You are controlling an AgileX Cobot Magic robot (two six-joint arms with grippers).
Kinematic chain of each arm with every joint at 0, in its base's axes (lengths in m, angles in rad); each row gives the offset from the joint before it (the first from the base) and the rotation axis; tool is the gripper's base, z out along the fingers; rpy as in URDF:
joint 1: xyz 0 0 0.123 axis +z
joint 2: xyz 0 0 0 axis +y
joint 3: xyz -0.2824 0 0.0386 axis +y
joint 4: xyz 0.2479 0 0.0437 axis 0.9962 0 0.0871
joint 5: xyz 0 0 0 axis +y
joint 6: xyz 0.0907 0 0.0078 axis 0.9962 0 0.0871
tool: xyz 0 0 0 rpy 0 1.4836 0
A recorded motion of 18 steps. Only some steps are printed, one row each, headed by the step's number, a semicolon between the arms.
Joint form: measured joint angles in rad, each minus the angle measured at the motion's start. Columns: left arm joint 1, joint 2, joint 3, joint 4, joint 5, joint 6; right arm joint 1, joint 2, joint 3, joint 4, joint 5, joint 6.
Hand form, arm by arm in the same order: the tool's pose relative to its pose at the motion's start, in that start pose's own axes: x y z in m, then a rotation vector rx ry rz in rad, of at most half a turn. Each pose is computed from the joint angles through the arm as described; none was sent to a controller.
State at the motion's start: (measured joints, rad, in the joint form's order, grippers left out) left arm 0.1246 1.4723 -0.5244 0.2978 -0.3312 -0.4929; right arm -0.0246 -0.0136 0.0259 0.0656 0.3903 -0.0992
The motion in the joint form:
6: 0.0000 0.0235 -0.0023 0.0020 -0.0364 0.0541; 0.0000 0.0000 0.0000 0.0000 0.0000 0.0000
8: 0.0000 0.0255 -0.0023 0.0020 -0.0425 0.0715; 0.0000 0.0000 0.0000 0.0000 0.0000 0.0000
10: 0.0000 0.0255 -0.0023 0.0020 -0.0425 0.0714; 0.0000 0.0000 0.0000 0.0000 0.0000 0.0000
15: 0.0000 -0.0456 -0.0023 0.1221 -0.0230 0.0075; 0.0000 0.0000 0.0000 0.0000 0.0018 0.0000
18: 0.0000 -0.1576 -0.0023 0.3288 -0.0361 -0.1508; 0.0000 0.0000 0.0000 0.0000 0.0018 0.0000
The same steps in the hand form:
6: 0.0009 -0.0004 0.0046 0.0131 -0.0115 0.0538; 0.0000 0.0000 0.0000 0.0000 0.0000 0.0000
8: 0.0008 -0.0005 0.0050 0.0153 -0.0151 0.0710; 0.0000 0.0000 0.0000 0.0000 0.0000 0.0000
10: 0.0008 -0.0005 0.0050 0.0153 -0.0151 0.0709; 0.0000 0.0000 0.0000 0.0000 0.0000 0.0000
15: -0.0090 -0.0071 -0.0089 0.0541 -0.0481 0.1281; 0.0002 0.0000 0.0000 -0.0002 0.0018 0.0000
18: -0.0244 -0.0191 -0.0328 0.1341 -0.1267 0.1826; 0.0002 0.0000 0.0000 -0.0002 0.0018 0.0000

